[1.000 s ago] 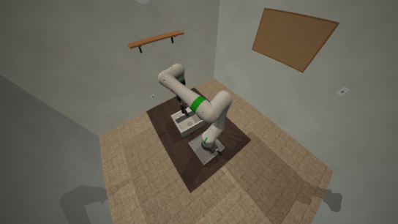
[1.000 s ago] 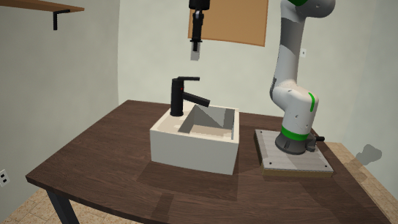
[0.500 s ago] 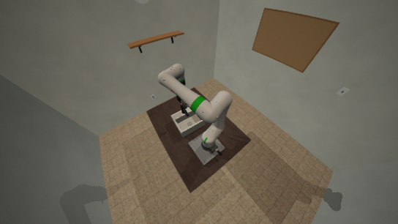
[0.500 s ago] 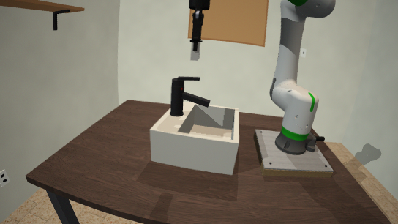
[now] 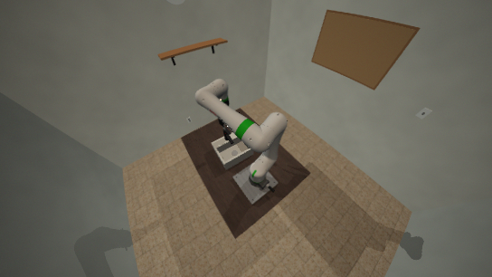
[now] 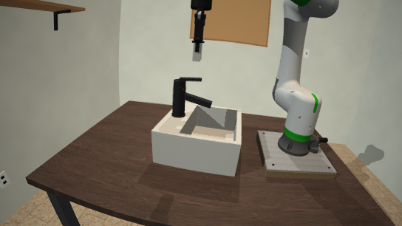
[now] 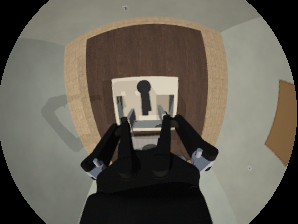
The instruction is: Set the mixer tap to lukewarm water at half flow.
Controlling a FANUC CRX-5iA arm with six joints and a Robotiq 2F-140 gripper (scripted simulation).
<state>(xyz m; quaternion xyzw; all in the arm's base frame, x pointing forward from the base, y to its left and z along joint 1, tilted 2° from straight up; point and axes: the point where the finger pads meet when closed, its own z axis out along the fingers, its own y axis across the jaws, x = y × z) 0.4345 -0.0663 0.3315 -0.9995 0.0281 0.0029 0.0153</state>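
My hand is 20 mm short of the lever and 100 mm above it. From my hand the other things lie so: black mixer tap 40 mm ahead, 150 mm below; white sink basin 60 mm behind, 20 mm to the left, 340 mm below.
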